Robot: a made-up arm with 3 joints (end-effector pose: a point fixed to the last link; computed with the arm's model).
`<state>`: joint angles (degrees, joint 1 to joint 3).
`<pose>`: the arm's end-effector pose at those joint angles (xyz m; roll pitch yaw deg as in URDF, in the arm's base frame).
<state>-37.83 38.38 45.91</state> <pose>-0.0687 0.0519 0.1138 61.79 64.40 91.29</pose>
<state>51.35 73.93 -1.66</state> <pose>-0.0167 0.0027 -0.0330 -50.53 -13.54 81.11</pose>
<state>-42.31 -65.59 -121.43</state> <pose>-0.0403 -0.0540 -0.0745 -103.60 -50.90 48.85</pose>
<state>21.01 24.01 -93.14</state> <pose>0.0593 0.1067 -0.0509 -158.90 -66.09 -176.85</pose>
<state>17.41 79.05 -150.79</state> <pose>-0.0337 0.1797 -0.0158 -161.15 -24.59 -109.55</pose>
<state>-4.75 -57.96 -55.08</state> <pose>0.0022 0.0473 -0.0702 -6.60 -52.37 -52.63</pose>
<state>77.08 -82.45 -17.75</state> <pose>0.0732 0.0710 0.0761 79.80 -10.96 -105.91</pose>
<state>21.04 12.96 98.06</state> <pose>-0.0229 0.0895 0.1206 -20.48 76.70 -7.85</pose>
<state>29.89 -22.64 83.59</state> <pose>-0.0241 0.0688 0.1191 19.10 54.12 -4.20</pose>
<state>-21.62 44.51 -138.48</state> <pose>-0.0124 0.1601 -0.0388 153.67 -54.39 -115.66</pose>
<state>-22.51 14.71 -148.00</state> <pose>0.0496 0.1147 -0.0497 170.60 -53.47 -158.79</pose>
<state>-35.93 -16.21 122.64</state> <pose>0.0715 0.0549 0.0529 -169.81 22.21 170.64</pose>
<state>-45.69 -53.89 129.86</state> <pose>0.0653 -0.0176 0.0327 -143.15 15.42 147.51</pose>
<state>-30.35 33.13 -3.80</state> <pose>-0.1230 0.0492 0.0432 17.25 21.41 35.86</pose>
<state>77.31 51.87 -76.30</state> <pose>0.1091 0.0981 0.0114 -124.79 -20.86 168.50</pose>
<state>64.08 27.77 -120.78</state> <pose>0.1100 0.1285 0.0736 -155.21 1.82 -166.20</pose>
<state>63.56 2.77 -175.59</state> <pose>0.0645 0.0877 0.1676 -175.18 59.03 -174.63</pose>
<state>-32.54 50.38 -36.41</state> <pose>-0.1356 0.0515 -0.0002 25.16 -12.96 39.50</pose>
